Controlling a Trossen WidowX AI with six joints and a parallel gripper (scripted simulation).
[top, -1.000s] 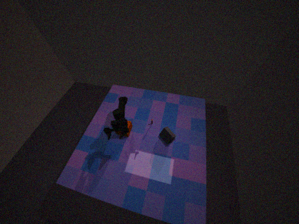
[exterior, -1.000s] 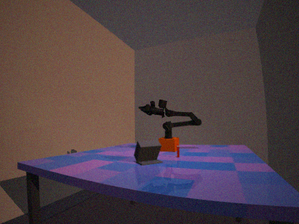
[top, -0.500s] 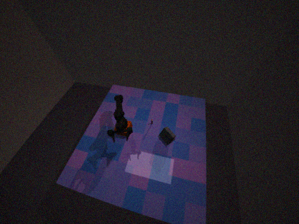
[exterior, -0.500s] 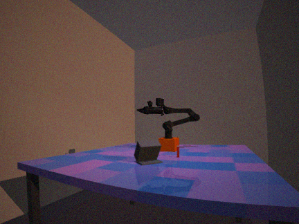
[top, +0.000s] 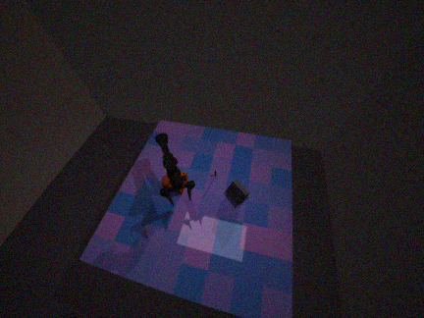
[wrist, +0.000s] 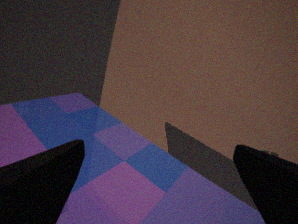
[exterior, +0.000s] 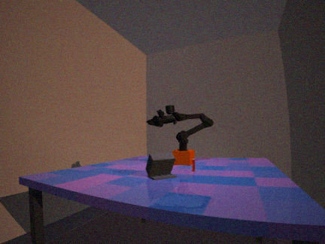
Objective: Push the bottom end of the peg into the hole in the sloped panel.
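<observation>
Now: the dark red peg 370 mm to the left of my gripper tip, 260 mm below it and 50 mm ahead of it. Round my gripper tip: dark grey sloped panel: 260 mm to the left, 250 mm below, 250 mm ahead.
</observation>
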